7 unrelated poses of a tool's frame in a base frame.
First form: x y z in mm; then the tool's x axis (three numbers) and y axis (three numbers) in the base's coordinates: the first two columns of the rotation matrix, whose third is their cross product.
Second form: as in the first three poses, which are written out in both.
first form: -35 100 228 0.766 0.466 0.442 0.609 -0.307 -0.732
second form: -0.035 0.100 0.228 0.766 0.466 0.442 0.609 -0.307 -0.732
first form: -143 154 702 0.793 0.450 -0.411 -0.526 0.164 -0.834
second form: -0.143 0.154 0.702 0.793 0.450 -0.411 -0.526 0.164 -0.834
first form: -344 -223 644 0.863 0.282 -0.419 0.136 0.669 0.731
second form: -0.344 -0.223 0.644 0.863 0.282 -0.419 0.136 0.669 0.731
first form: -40 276 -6 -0.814 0.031 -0.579 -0.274 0.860 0.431
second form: -0.040 0.276 -0.006 -0.814 0.031 -0.579 -0.274 0.860 0.431
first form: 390 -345 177 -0.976 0.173 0.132 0.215 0.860 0.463
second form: 0.390 -0.345 0.177 -0.976 0.173 0.132 0.215 0.860 0.463
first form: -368 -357 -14 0.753 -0.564 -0.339 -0.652 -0.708 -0.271
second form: -0.368 -0.357 -0.014 0.753 -0.564 -0.339 -0.652 -0.708 -0.271
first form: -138 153 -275 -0.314 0.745 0.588 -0.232 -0.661 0.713
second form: -0.138 0.153 -0.275 -0.314 0.745 0.588 -0.232 -0.661 0.713
